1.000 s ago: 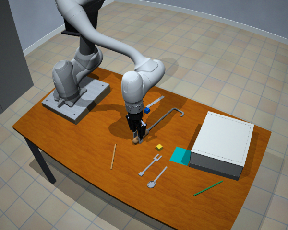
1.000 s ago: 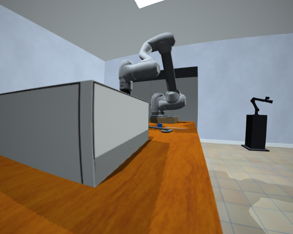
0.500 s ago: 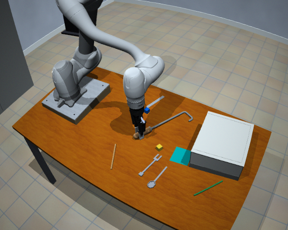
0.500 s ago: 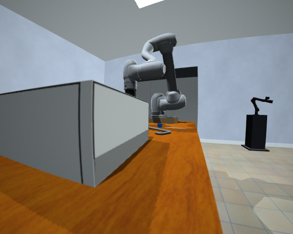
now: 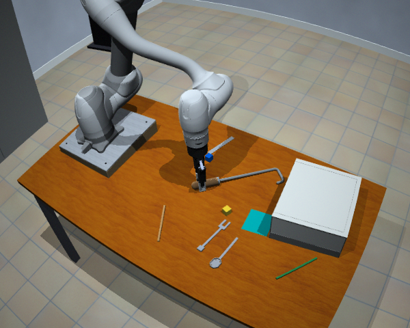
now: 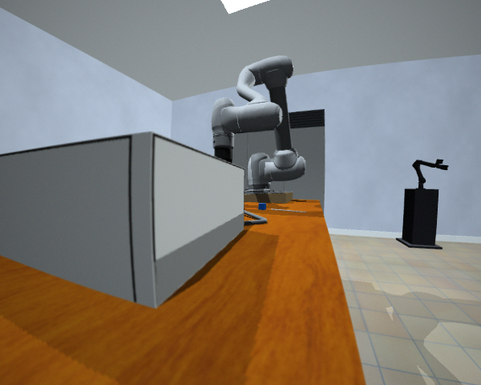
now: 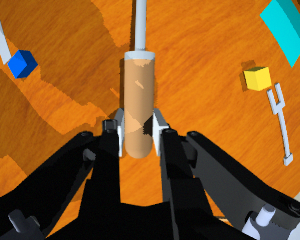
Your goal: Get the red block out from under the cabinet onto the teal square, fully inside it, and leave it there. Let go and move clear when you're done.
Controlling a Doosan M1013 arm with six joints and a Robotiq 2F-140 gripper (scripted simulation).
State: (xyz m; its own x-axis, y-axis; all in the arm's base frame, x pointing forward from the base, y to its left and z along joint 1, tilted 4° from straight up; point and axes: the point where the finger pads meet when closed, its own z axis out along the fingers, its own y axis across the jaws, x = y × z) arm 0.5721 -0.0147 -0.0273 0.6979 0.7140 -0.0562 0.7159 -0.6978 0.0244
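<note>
Now: hand 60 mm past the blue cube, 160 mm to the right of it and 30 mm above it. The rest, counted from my hand: hook tool: 140 mm ahead, 80 mm to the left, 20 mm below; then wooden stick: 40 mm behind, 230 mm to the right, 30 mm below; then yellow cube: 150 mm ahead, 70 mm to the right, 30 mm below.
</note>
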